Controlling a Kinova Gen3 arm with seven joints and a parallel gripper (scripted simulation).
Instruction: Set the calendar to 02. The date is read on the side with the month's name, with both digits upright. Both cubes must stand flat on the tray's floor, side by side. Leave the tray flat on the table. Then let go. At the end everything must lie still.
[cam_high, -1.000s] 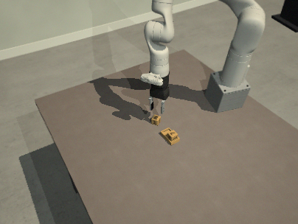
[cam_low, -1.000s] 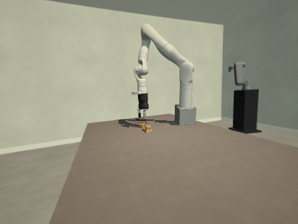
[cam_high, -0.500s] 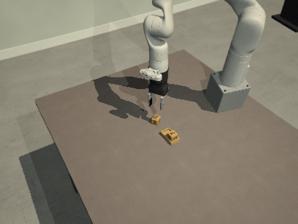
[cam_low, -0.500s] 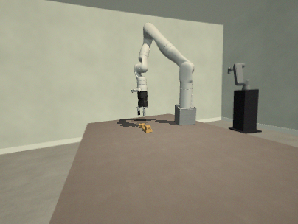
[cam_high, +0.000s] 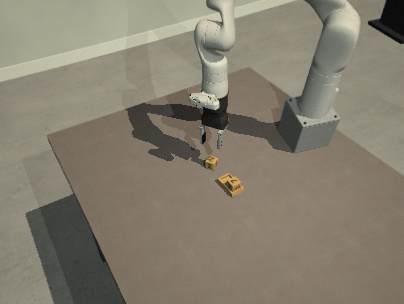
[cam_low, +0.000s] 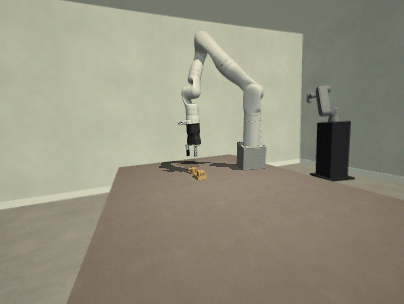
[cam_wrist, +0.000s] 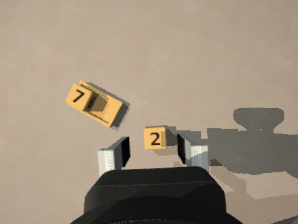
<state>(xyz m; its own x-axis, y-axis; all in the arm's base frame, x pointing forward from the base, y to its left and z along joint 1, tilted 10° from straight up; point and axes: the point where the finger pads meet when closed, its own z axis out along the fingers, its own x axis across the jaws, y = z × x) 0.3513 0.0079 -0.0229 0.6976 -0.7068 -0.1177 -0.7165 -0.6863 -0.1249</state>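
Right now the orange cube is 10 cm below my hand. Also, from my hand: tray 11 cm below, 10 cm to the left, 3 cm behind.
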